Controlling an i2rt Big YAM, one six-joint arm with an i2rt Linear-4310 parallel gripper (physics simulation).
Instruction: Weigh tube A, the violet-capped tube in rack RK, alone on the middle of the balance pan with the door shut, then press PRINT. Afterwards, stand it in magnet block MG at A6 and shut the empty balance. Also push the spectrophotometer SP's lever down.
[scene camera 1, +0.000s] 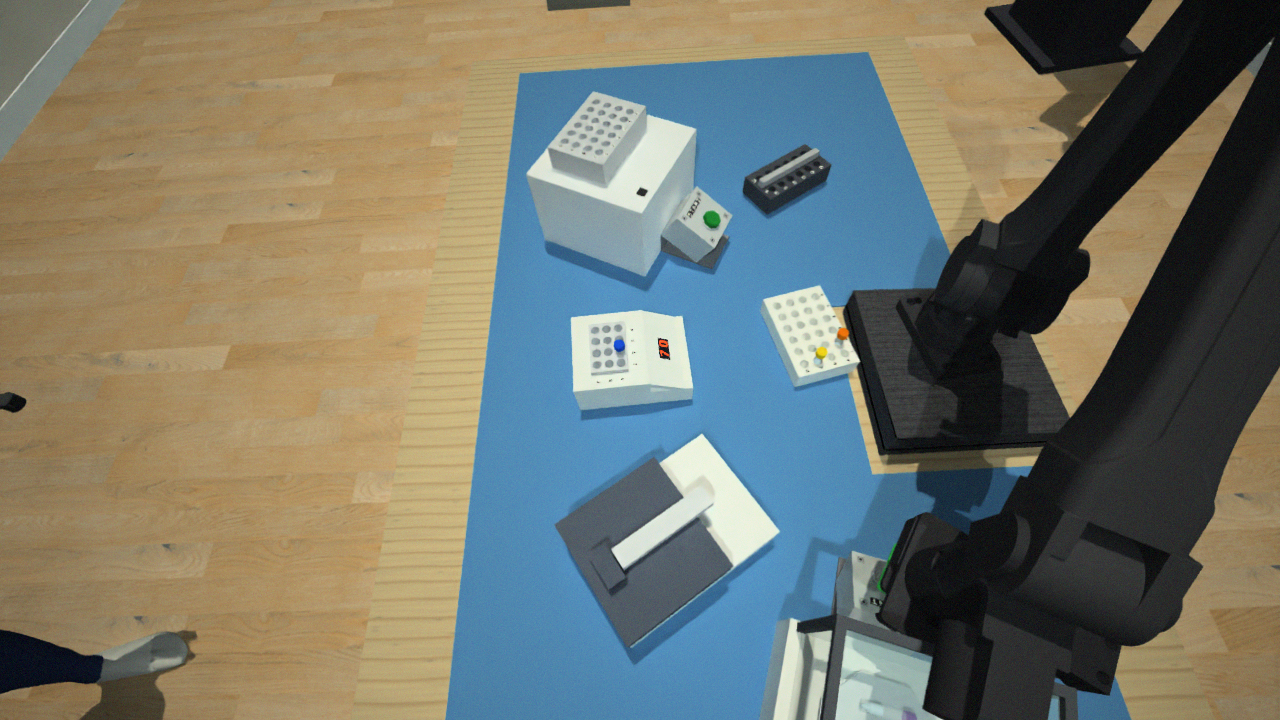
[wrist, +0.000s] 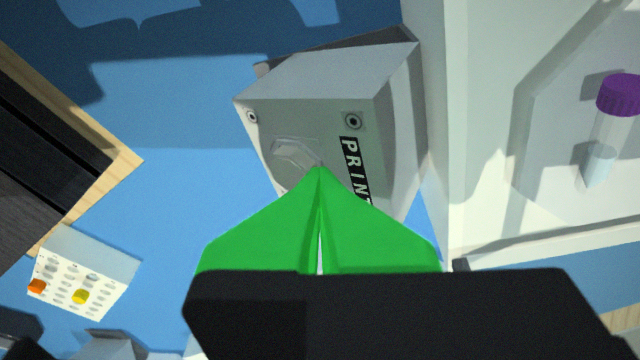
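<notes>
My gripper (scene camera 1: 883, 586) (wrist: 319, 179) is shut and empty, its green fingertips at the PRINT button (wrist: 295, 154). They overlap the button's edge; contact is hard to tell. The violet-capped tube A (scene camera 1: 875, 709) (wrist: 606, 132) appears to lie on its side inside the balance (scene camera 1: 836, 667) (wrist: 456, 125). Glass shows above it in the scene view; my arm hides part of the balance, and I cannot tell the door's state. Magnet block MG (scene camera 1: 787, 180) has no tube showing. Rack RK (scene camera 1: 805, 333) (wrist: 107, 295) holds orange- and yellow-capped tubes. A grey-and-white device, seemingly SP (scene camera 1: 644, 591), has a long white lever (scene camera 1: 662, 528) across its top.
A block with a red display (scene camera 1: 631, 394) holds a blue-capped tube. A tall white box (scene camera 1: 590, 219) carries a grey 24-hole block, with a green-button box (scene camera 1: 693, 228) beside it. The arm's black base plate (scene camera 1: 975, 402) stands right of the rack.
</notes>
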